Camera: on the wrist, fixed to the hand. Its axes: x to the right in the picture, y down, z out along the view.
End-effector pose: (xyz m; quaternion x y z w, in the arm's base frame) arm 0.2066 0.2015 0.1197 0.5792 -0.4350 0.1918 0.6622
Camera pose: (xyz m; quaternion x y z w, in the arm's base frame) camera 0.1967 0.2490 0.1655 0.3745 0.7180 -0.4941 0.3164
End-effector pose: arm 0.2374 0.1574 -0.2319 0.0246 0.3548 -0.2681 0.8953
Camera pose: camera 0.2457 0.1988 -0.2835 0.2853 -0.2624 0.8599 0.3321
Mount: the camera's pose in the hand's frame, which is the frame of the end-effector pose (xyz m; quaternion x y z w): 0.0193 0.0471 -0.0431 -0.0125 0.2551 -0.9666 0.0193
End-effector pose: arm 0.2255 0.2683 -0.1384 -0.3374 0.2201 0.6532 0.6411
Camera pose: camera 0.1868 0.2467 -0.1883 -0.3939 -0.1665 -0.6904 0.5834
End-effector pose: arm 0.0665 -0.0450 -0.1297 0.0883 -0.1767 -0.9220 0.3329
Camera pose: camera 0.0913 -0.1027 -0.1522 -0.4036 -0.1784 0.3193 0.8387
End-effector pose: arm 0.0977 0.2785 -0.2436 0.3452 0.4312 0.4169 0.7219
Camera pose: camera 0.0496 0.3214 -0.2265 -0.5255 0.5209 -0.5963 0.3112
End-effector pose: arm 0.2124 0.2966 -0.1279 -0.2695 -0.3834 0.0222 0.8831
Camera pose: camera 0.2636 0.3218 -0.1625 0.3487 -0.0429 -0.9268 0.1329
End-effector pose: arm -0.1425 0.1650 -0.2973 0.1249 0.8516 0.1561 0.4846
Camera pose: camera -0.1865 0.2091 -0.2735 0.8666 -0.2588 0.4229 0.0554
